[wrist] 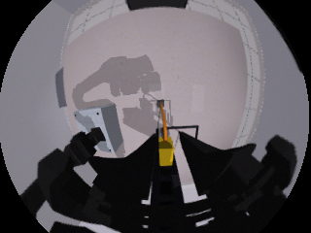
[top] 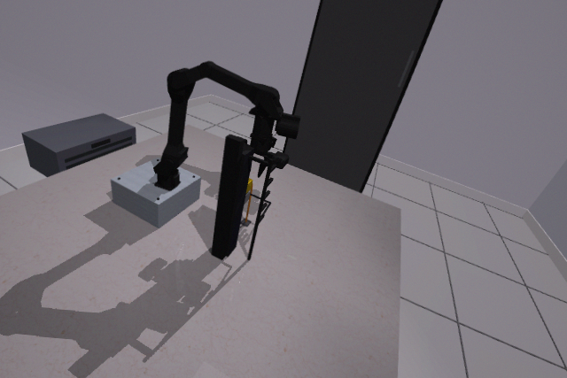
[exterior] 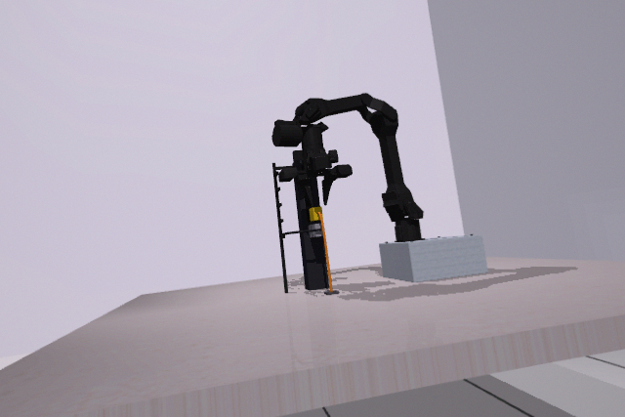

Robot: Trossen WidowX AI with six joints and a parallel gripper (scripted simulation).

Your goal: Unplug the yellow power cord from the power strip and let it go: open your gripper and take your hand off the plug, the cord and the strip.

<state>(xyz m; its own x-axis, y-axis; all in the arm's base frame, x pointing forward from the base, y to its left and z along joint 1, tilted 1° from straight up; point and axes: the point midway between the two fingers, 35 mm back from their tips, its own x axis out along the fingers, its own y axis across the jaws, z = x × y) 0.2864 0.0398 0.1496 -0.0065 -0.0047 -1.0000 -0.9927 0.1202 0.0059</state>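
Right now my gripper tip is 1 cm past the yellow plug, 7 cm to the left of it and 1 cm above it. From my gripper tip the other things lie so: black ladder-like rack: 7 cm ahead, 14 cm to the right, 4 cm below.
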